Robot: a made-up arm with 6 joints.
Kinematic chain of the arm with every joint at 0, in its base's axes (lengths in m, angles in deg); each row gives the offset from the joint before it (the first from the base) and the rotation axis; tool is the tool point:
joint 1: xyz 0 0 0.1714 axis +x
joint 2: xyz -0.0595 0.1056 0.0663 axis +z
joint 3: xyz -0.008 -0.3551 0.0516 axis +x
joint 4: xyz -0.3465 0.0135 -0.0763 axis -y
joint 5: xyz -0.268 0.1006 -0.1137 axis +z
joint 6: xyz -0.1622 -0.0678 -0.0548 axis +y
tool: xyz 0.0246 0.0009 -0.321
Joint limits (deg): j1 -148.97..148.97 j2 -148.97..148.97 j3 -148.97..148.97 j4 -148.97..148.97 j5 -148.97..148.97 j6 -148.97..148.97
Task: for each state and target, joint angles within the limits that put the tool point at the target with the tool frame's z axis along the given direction. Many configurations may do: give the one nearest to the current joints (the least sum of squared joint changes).
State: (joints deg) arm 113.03 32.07 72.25 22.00 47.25 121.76
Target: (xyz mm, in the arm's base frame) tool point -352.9 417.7 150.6 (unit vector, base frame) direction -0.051 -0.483 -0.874
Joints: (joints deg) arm 148.97 47.33 102.78 -5.73 92.24 103.77
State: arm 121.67 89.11 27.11 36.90 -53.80 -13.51
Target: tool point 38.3 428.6 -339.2 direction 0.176 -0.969 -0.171
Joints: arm 88.55 98.08 13.54 11.36 -74.87 -4.94
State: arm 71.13 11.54 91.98 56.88 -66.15 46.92
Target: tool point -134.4 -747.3 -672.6 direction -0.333 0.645 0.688
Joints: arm 97.24 44.30 148.97 29.78 -72.51 81.17
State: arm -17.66 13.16 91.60 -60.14 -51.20 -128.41
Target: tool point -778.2 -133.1 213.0 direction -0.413 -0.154 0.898
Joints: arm 7.58 -18.55 114.73 -38.48 -80.27 -114.73
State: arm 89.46 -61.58 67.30 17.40 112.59 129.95
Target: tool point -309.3 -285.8 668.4 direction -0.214 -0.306 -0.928
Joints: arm 130.88 -38.93 104.75 38.07 72.48 81.98
